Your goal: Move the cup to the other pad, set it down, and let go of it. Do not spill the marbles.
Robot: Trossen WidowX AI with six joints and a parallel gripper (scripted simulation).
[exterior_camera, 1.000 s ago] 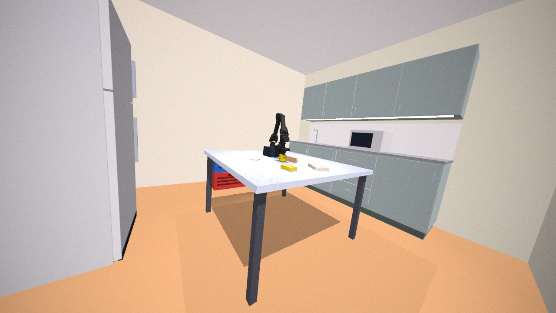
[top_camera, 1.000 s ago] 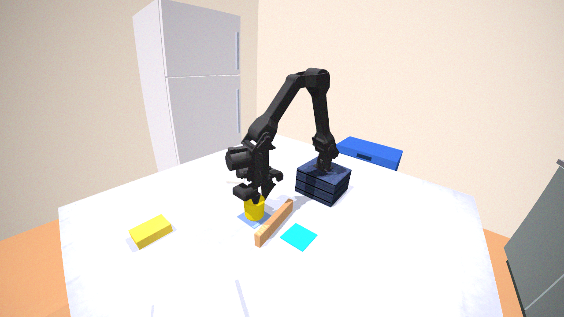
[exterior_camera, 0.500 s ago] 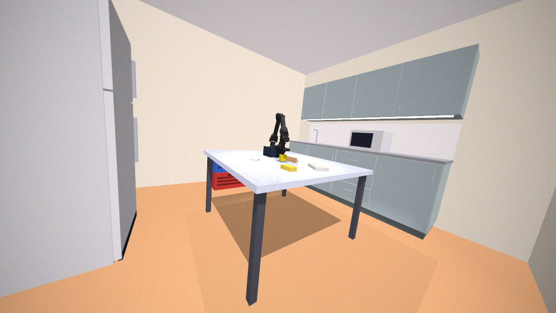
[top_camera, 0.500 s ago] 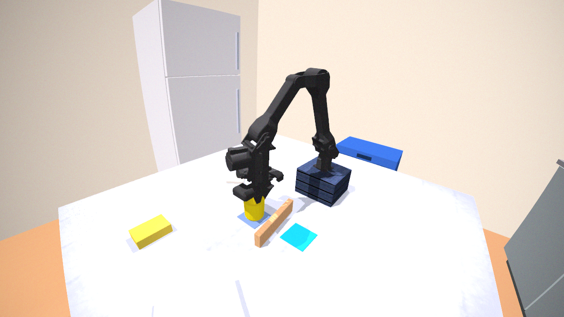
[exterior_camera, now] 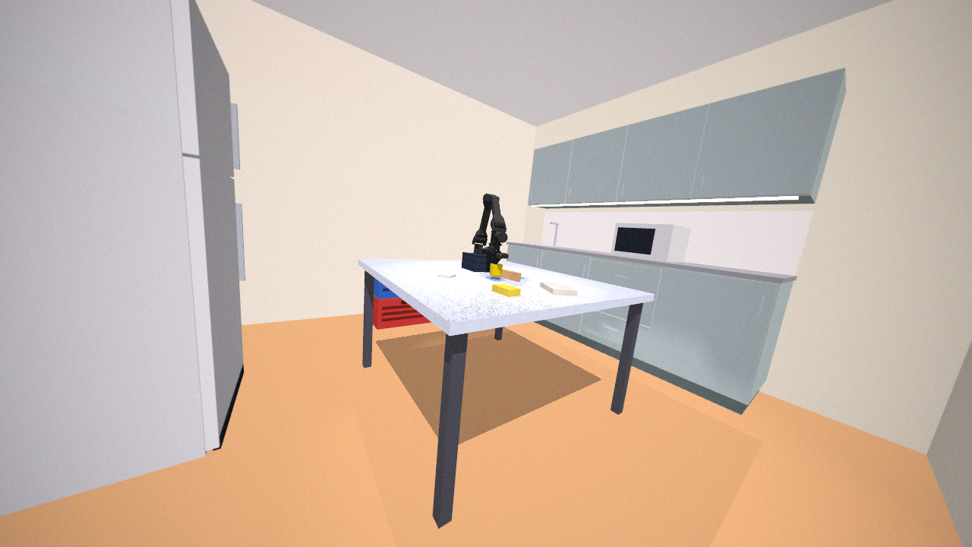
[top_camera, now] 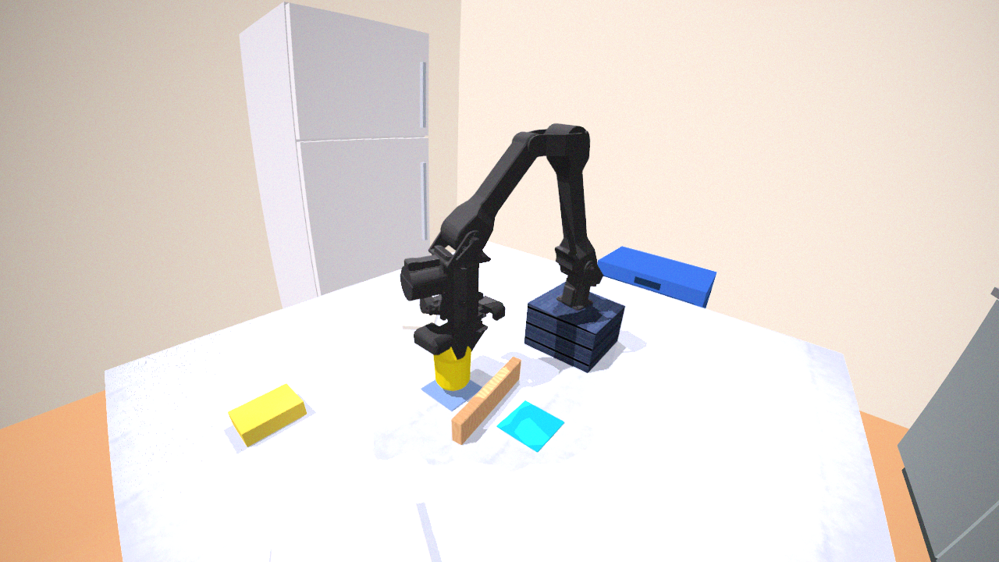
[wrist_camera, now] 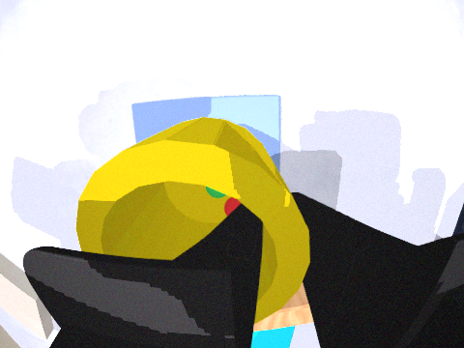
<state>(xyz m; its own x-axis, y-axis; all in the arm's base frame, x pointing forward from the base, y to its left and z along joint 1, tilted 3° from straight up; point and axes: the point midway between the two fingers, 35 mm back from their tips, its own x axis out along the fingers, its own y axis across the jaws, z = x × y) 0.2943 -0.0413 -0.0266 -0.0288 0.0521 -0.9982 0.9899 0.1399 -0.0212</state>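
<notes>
The light blue pad lies 60 mm below my gripper tip, 30 mm ahead of it and 10 mm to the left of it. The rest, counted from my gripper tip: wooden bar 90 mm to the left, 40 mm below, 10 mm ahead; yellow cup 20 mm ahead; red marble 20 mm to the left, 20 mm below, 10 mm ahead.
</notes>
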